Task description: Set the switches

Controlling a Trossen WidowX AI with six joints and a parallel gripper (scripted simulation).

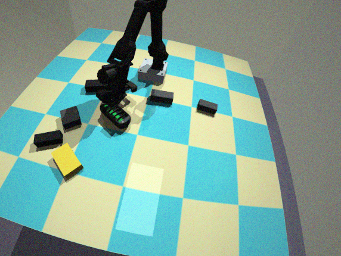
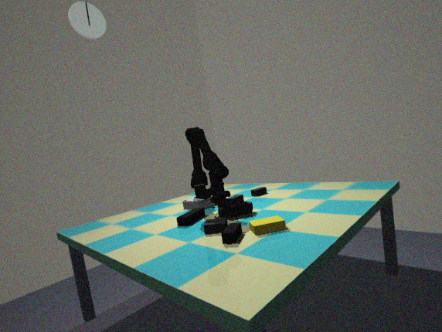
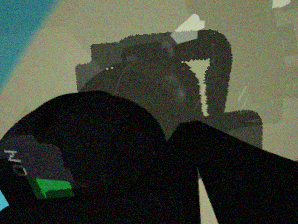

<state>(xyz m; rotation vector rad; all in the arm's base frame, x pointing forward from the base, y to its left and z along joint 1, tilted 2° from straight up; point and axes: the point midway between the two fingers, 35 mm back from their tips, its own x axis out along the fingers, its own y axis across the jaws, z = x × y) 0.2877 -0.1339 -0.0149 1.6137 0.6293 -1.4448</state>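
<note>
My gripper tip is now 110 mm to the left of the long dark block, 100 mm past it and 20 mm below it. From my gripper tip the other things lie so: yellow block (300 mm ahead, 90 mm to the right, 10 mm above).
</note>
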